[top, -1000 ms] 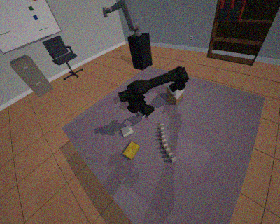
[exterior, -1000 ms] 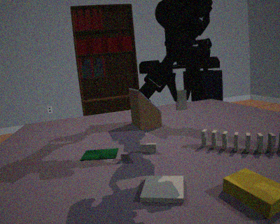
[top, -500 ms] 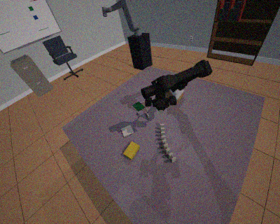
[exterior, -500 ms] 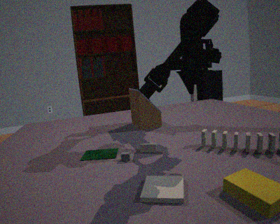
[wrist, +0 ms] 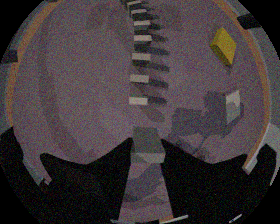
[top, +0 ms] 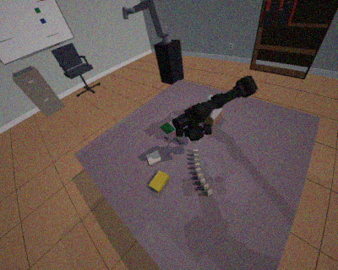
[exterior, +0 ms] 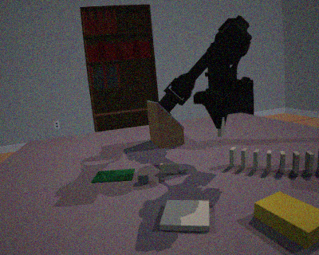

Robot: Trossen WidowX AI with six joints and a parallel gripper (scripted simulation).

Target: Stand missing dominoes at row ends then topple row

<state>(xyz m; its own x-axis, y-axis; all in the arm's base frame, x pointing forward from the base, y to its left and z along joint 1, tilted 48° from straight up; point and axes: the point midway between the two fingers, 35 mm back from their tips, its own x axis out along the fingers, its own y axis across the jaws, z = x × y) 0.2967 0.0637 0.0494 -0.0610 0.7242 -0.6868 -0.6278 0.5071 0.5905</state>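
Now: gripper tip 290 mm to the left of the flat green tile, 100 mm above it and 60 mm past it. Round my gripper tip: flat white tile 190 mm ahead, 180 mm to the right, 100 mm below; then yellow block 290 mm ahead, 90 mm below, 30 mm to the right; then small grey piece 220 mm to the right, 100 mm below, 10 mm ahead.
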